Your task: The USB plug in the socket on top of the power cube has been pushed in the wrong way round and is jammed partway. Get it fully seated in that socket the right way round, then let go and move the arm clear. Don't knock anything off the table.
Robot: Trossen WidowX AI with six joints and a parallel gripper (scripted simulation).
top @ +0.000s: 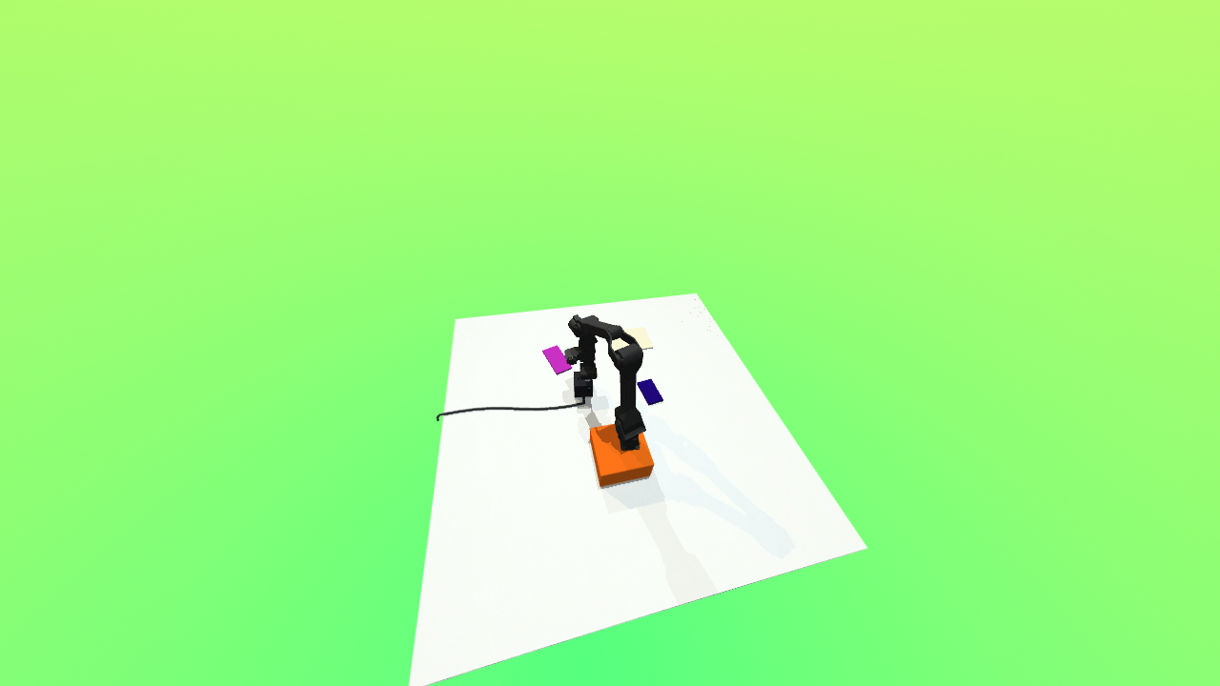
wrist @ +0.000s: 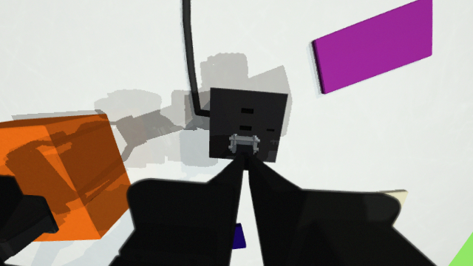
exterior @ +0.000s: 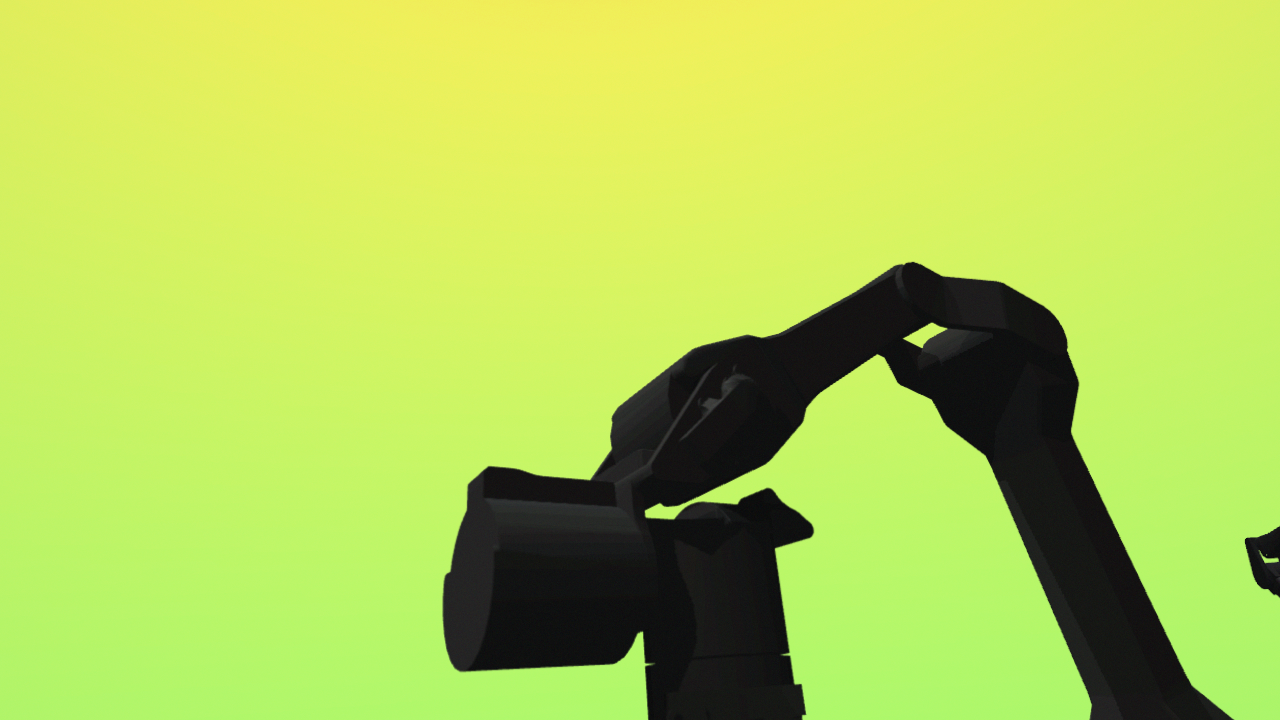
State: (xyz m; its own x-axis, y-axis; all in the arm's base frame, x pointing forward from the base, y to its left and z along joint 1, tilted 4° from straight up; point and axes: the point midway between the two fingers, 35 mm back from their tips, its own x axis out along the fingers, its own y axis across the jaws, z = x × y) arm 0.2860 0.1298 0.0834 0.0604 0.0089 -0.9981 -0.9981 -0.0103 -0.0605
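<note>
The dark USB plug is 2 cm below my gripper tip. From my gripper tip the other things lie so: dark blue patch 3 cm behind, 26 cm to the right, 11 cm below; then cream patch 28 cm ahead, 21 cm to the right, 11 cm below; then magenta flat plate 17 cm ahead, 13 cm to the left, 11 cm below.
</note>
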